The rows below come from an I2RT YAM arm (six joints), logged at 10 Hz.
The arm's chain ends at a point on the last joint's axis. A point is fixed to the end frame.
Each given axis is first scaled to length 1.
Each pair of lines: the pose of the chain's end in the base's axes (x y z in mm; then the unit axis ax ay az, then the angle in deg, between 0 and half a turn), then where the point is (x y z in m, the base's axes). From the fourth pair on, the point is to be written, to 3 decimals.
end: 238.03 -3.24 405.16 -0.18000 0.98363 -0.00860 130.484
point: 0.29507 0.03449 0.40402
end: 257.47 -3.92 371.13 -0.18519 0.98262 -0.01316 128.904
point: 0.31432 0.03412 0.37141
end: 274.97 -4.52 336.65 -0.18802 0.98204 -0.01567 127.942
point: 0.33169 0.03369 0.33781
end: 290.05 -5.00 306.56 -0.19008 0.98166 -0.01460 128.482
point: 0.347 0.033 0.307
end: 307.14 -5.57 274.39 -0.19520 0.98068 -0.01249 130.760
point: 0.363 0.033 0.272
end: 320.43 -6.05 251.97 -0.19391 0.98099 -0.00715 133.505
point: 0.376 0.033 0.247
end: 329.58 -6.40 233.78 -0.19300 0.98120 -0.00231 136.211
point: 0.385 0.033 0.226
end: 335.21 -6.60 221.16 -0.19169 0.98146 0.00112 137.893
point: 0.391 0.033 0.212
